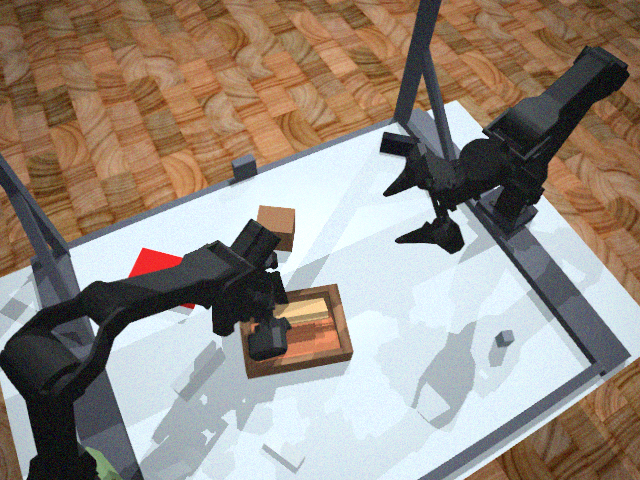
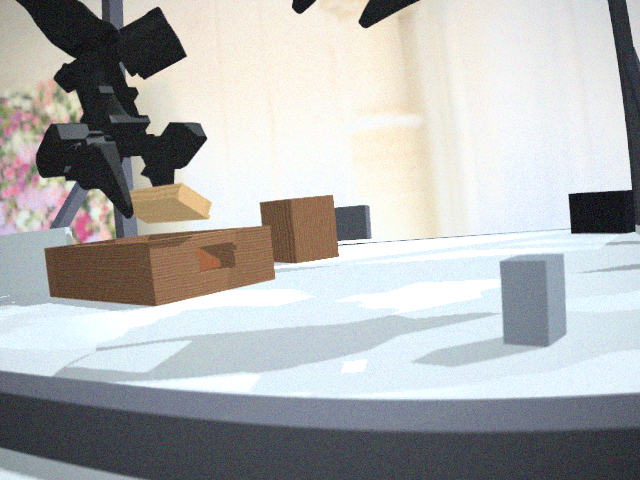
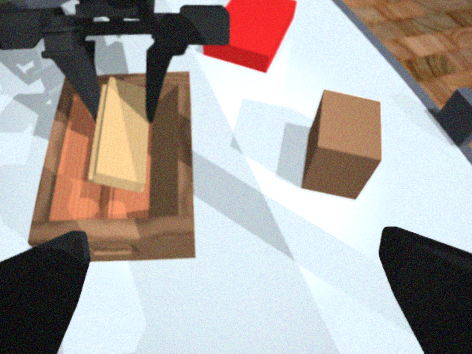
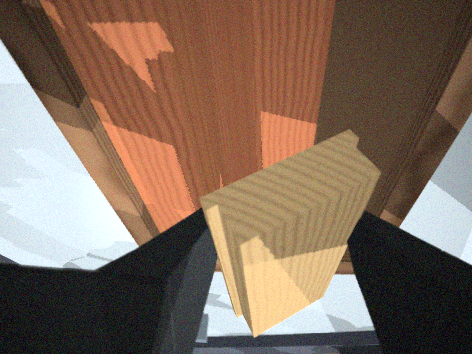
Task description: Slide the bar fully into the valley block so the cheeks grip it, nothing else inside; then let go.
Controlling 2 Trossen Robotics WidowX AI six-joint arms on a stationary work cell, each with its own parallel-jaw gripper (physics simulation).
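Pixels of known places: left gripper, fingertip midpoint: [image 1: 389, 218] [image 2: 330, 18] [image 3: 236, 245]; right gripper, fingertip midpoint: [image 1: 288, 316] [image 2: 150, 214] [image 3: 125, 121] [image 4: 283, 218]; left arm's base, link origin: [image 1: 508, 205].
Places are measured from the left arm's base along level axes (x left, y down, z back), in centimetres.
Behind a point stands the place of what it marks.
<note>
The valley block [image 1: 343, 329] @(x 2.2, y -1.4, z -48.5 cm) [image 2: 175, 271] @(x 4.5, y 1.2, z -48.6 cm) [image 3: 168, 239] @(x -4.2, y -1.2, z -44.6 cm) [image 4: 217, 70] is a shallow brown wooden tray with raised cheeks and an orange floor, lying left of the table's middle. My right gripper [image 1: 272, 311] @(x -5.0, y -3.7, z -55.9 cm) [image 2: 137, 190] @(x -5.0, y -3.7, z -55.9 cm) [image 3: 125, 121] @(x -5.0, y -3.7, z -55.9 cm) [image 4: 283, 218] @(x -5.0, y -3.7, z -55.9 cm) is shut on one end of the pale wooden bar [image 1: 304, 310] @(x -3.6, y -5.6, z -53.3 cm) [image 2: 168, 202] @(x -1.5, y -4.5, z -51.8 cm) [image 3: 119, 140] @(x -3.8, y -5.4, z -52.6 cm) [image 4: 287, 218] @(x -6.3, y -5.6, z -58.9 cm). It holds the bar slightly tilted just above the block's rim, over the far side of the valley. My left gripper [image 1: 396, 216] @(x -4.5, y -19.6, z -35.7 cm) [image 2: 332, 11] @(x -4.5, y -19.6, z -35.7 cm) [image 3: 236, 245] @(x -4.5, y -19.6, z -35.7 cm) is open and empty, high above the table at the right.
A brown wooden cube [image 1: 276, 226] @(x -22.2, y -3.8, z -47.1 cm) [image 2: 301, 229] @(x -19.9, y -0.2, z -44.8 cm) [image 3: 343, 144] @(x -21.5, y -3.9, z -44.6 cm) stands just behind the block. A flat red block [image 1: 153, 264] @(x -31.1, y 0.7, z -71.1 cm) [image 3: 252, 31] @(x -25.8, y 0.6, z -67.3 cm) lies at the left. A small grey cube [image 1: 505, 338] @(x 21.3, y 0.0, z -23.7 cm) [image 2: 530, 300] @(x 22.3, y 1.7, z -23.1 cm) sits at the right, and a grey block [image 1: 244, 167] @(x -40.9, y -1.0, z -43.6 cm) [image 2: 352, 222] @(x -40.7, y 0.4, z -42.9 cm) at the far table edge. A frame post [image 1: 413, 71] @(x -34.5, y -13.6, z -1.9 cm) rises behind.
</note>
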